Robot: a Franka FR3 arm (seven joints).
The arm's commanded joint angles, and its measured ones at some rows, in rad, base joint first. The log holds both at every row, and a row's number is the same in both.
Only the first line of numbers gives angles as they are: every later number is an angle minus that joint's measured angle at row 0.
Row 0, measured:
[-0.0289 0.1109 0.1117 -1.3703 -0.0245 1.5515 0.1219]
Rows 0 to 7, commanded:
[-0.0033 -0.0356 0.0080 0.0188 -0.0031 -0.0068 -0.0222]
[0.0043 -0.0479 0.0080 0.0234 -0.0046 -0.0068 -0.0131]
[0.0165 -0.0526 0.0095 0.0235 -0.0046 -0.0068 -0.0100]
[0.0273 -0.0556 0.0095 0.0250 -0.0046 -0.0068 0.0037]
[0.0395 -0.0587 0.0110 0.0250 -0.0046 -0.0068 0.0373]
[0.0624 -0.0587 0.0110 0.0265 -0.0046 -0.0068 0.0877]
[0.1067 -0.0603 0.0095 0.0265 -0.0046 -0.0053 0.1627]
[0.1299 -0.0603 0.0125 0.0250 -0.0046 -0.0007 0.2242]
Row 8, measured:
[0.0593 -0.0552 0.0105 0.0267 0.0005 -0.0004 0.0750]
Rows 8 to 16, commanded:
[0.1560 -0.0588 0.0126 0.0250 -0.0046 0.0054 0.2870]
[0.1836 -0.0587 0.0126 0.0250 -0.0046 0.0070 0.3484]
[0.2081 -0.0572 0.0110 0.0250 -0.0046 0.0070 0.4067]
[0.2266 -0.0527 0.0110 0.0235 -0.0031 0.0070 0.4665]
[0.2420 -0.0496 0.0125 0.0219 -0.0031 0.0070 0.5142]
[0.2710 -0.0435 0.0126 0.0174 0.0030 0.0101 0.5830]
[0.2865 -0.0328 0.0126 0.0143 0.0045 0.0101 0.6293]
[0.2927 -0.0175 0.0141 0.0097 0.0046 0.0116 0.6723]
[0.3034 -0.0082 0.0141 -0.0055 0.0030 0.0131 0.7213]
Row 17, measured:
[0.2809 -0.0385 0.0170 0.0175 0.0009 -0.0001 0.5995]
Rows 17 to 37, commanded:
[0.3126 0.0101 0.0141 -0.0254 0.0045 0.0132 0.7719]
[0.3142 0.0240 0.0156 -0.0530 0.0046 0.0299 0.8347]
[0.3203 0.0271 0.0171 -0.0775 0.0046 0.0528 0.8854]
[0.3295 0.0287 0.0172 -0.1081 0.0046 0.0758 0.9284]
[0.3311 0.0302 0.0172 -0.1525 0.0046 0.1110 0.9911]
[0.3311 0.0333 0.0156 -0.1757 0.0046 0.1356 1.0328]
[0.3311 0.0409 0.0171 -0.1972 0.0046 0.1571 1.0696]
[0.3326 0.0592 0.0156 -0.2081 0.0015 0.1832 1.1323]
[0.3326 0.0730 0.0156 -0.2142 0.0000 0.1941 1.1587]
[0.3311 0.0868 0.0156 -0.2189 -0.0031 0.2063 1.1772]
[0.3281 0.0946 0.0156 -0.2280 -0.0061 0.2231 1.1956]
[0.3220 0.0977 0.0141 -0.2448 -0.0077 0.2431 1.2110]
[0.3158 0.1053 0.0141 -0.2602 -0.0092 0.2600 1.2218]
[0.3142 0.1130 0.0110 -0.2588 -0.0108 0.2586 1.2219]
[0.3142 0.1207 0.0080 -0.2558 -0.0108 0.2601 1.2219]
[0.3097 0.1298 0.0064 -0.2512 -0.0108 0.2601 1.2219]
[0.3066 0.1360 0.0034 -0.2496 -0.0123 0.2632 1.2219]
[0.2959 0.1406 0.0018 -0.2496 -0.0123 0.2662 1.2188]
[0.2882 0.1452 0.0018 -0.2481 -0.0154 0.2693 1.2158]
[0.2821 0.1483 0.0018 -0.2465 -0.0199 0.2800 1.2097]
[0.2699 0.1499 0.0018 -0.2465 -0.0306 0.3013 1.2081]
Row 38, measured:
[0.3082 0.1435 -0.0117 -0.2395 -0.0007 0.2462 1.1974]
